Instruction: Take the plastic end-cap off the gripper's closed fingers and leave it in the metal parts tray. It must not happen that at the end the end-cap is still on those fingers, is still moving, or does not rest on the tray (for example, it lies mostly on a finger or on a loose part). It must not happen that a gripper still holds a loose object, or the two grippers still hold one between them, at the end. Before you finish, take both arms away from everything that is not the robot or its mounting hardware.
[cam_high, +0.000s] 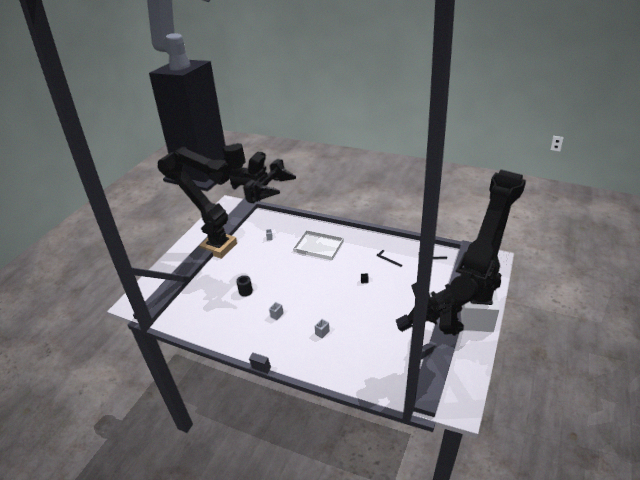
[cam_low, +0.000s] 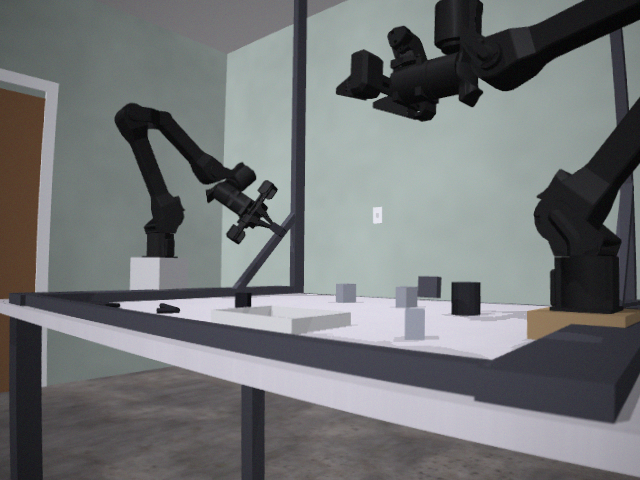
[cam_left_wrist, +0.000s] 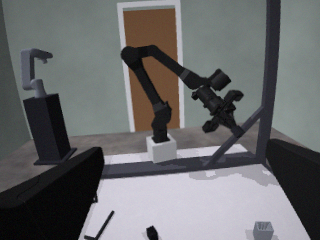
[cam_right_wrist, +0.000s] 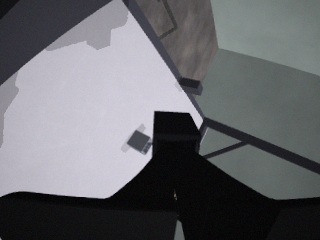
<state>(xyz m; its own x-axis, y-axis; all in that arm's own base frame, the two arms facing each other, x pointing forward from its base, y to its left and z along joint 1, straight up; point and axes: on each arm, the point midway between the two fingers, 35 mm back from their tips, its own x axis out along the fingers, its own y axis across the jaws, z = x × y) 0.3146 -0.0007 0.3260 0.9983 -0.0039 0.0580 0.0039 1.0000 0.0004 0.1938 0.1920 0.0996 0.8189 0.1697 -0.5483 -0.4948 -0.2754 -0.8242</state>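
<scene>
My right gripper is now 30 mm to the right of the black plastic end-cap, 20 mm above it and 10 mm past it. Round my right hand: metal parts tray: 480 mm to the left, 380 mm ahead, 190 mm below; black hex key: 420 mm ahead, 230 mm to the left, 190 mm below; black cylinder: 600 mm to the left, 170 mm below, 70 mm ahead.
Right now my left hand is 240 mm past the black plastic end-cap, 490 mm to the left of it and 180 mm above it. From my left hand the other things lie so: metal parts tray 160 mm ahead, 30 mm to the right, 350 mm below; black hex key 190 mm ahead, 280 mm to the right, 350 mm below; black cylinder 150 mm behind, 90 mm to the left, 330 mm below.
</scene>
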